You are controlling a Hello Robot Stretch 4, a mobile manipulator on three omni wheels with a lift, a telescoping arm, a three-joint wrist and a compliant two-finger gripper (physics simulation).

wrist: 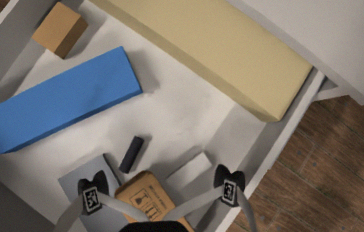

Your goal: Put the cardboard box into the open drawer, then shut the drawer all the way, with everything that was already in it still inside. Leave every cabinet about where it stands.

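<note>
The cardboard box, orange-brown with printed marks on the face that shows, lies inside the open drawer at the bottom of the view, partly hidden by the gripper's body. My gripper is open, its two fingertips wide apart above the box, with a gap on each side. A blue block, a long pale yellow block, a small tan block, a dark cylinder, a grey flat block and a small white block are also inside the drawer.
The white cabinet stands at the top right, above the drawer's far end by the yellow block. The drawer's side wall runs down the right, close to the right fingertip. Wooden floor shows beyond it.
</note>
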